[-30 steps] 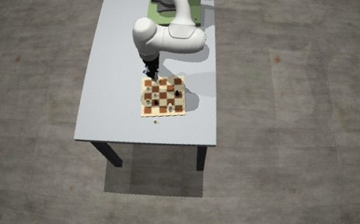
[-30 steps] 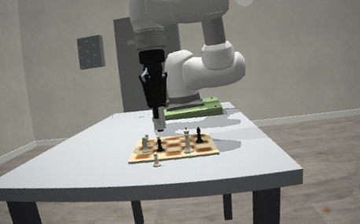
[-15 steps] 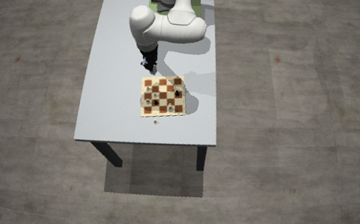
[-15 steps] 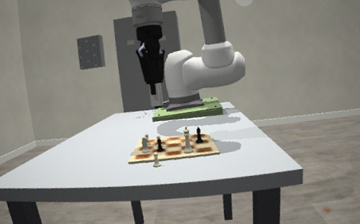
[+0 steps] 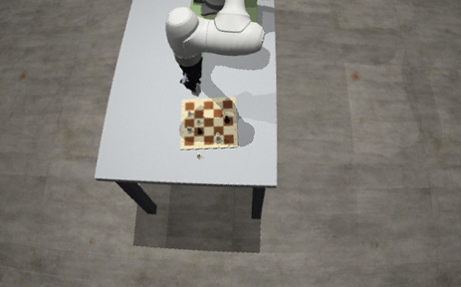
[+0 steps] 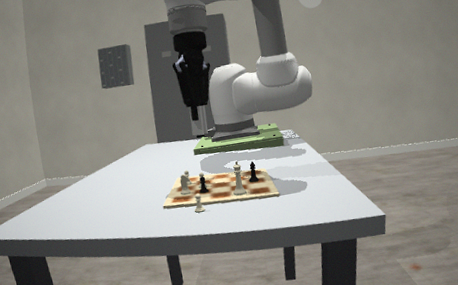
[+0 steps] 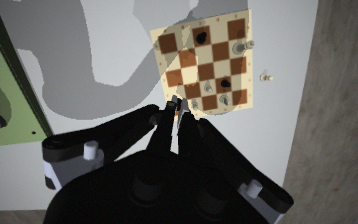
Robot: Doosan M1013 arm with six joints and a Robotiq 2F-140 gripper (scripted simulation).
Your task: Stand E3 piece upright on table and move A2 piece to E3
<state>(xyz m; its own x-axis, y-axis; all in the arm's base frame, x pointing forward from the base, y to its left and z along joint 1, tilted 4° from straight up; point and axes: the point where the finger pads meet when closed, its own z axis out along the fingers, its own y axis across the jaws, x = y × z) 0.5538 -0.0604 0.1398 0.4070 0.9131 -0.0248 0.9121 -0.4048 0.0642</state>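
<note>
The chessboard is 14 cm below my hand, 7 cm ahead of it and 4 cm to the left of it.
</note>
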